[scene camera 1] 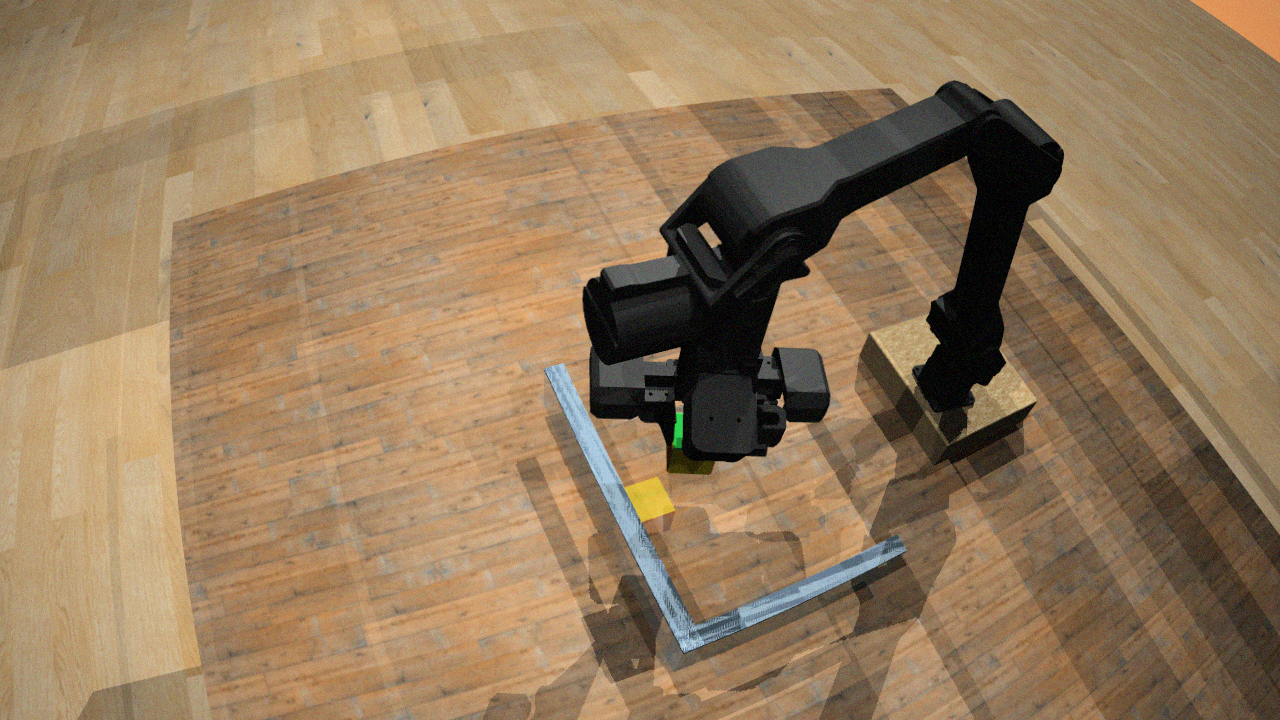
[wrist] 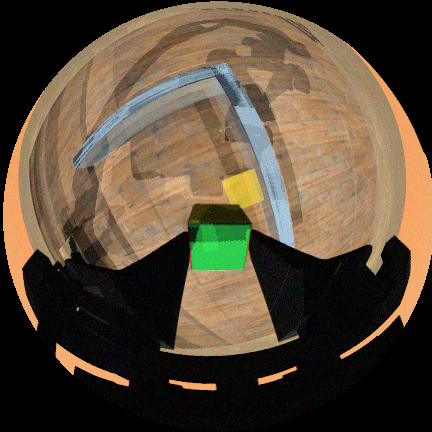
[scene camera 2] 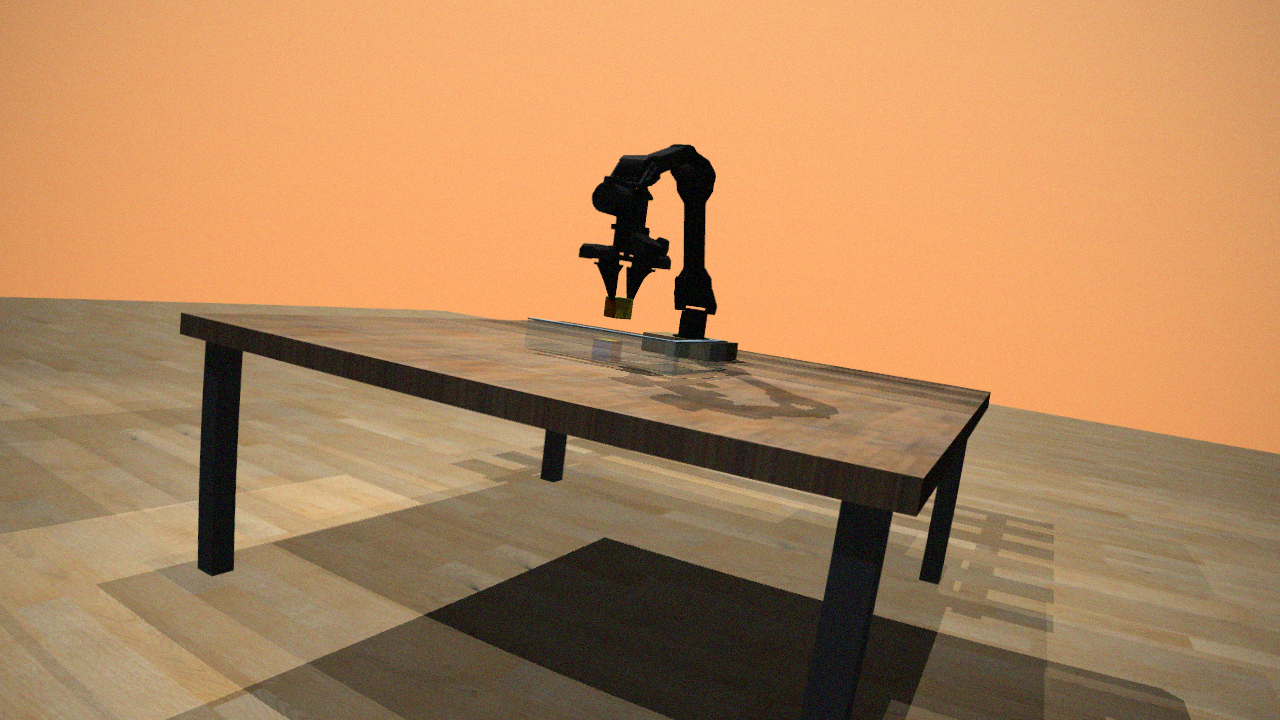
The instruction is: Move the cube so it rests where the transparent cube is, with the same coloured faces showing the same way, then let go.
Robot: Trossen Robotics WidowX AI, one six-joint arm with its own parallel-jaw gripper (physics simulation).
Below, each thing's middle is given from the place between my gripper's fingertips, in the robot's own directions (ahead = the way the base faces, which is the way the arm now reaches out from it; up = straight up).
Labels:
I see my gripper 40 mm short of the transparent cube (scene camera 1: 649,498), 10 mm to the right of it and 90 mm above it. From my hand the other things lie so: grey L-shaped rail (scene camera 1: 683,643) (40 mm behind, 80 mm below).

